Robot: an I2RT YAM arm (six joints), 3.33 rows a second.
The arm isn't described. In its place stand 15 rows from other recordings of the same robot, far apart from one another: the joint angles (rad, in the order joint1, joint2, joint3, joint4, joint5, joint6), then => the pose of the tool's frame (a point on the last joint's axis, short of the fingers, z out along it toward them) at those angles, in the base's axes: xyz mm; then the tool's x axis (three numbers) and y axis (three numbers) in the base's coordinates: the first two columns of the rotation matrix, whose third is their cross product.
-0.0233, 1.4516, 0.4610, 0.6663, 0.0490, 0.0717 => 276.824 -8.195 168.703 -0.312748 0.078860 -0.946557 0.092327 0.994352 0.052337
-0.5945, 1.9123, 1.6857, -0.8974, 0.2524, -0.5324 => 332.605 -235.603 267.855 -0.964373 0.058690 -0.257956 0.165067 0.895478 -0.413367
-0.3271, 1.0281, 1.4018, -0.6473, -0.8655, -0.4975 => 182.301 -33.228 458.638 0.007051 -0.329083 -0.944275 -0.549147 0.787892 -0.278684
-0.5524, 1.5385, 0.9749, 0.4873, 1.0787, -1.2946 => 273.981 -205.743 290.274 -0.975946 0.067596 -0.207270 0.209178 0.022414 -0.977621
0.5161, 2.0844, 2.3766, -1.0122, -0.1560, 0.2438 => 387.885 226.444 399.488 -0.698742 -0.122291 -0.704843 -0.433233 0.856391 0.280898
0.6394, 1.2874, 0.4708, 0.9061, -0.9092, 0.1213 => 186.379 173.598 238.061 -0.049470 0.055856 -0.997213 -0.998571 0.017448 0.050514
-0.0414, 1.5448, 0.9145, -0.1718, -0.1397, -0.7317 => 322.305 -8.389 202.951 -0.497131 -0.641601 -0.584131 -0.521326 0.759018 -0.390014
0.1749, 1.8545, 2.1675, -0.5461, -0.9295, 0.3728 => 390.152 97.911 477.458 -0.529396 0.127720 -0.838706 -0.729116 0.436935 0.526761
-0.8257, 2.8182, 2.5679, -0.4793, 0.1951, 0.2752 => 404.287 -448.440 122.236 -0.212385 0.623400 -0.752506 0.911061 0.404787 0.078204
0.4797, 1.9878, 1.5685, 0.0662, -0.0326, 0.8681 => 423.469 221.609 272.042 -0.570962 0.562700 -0.597804 -0.081539 0.685695 0.723307
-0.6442, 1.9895, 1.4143, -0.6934, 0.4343, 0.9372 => 308.587 -250.511 170.283 0.067820 0.863400 -0.499942 0.997018 -0.077145 0.002021
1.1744, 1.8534, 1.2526, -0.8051, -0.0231, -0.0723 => 133.457 320.985 169.920 -0.313141 -0.935199 -0.165367 -0.948775 0.315765 0.010867
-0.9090, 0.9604, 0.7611, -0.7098, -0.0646, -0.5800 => 117.348 -146.902 253.725 -0.823619 0.167384 -0.541881 0.372408 0.880226 -0.294135
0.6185, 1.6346, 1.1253, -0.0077, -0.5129, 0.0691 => 292.375 229.510 257.988 -0.460627 -0.253964 -0.850485 -0.822917 0.481262 0.301986
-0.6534, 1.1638, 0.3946, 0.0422, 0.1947, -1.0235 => 166.242 -135.946 156.236 -0.881927 -0.379947 -0.279008 -0.080561 0.704667 -0.704950
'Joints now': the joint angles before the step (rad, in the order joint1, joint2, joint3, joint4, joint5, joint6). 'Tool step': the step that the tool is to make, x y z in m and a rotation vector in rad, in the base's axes. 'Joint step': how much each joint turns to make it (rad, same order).
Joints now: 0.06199 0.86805 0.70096 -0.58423 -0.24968 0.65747
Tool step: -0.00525 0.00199 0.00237 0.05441 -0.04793 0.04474
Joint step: 0.00003 -0.04083 -0.02213 0.03510 -0.06750 0.00918
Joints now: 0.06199 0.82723 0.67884 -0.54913 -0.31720 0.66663
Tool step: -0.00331 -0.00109 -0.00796 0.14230 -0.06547 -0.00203
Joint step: -0.02478 -0.05456 -0.08700 0.14268 -0.10145 0.10454
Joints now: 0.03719 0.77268 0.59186 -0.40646 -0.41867 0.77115
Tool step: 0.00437 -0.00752 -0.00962 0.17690 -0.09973 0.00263
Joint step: -0.07058 -0.01832 -0.10758 0.25406 -0.14955 0.13541
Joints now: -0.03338 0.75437 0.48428 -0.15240 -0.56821 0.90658
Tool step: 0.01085 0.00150 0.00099 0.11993 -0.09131 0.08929
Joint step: -0.01104 0.05379 -0.04270 0.24375 -0.13654 0.10147
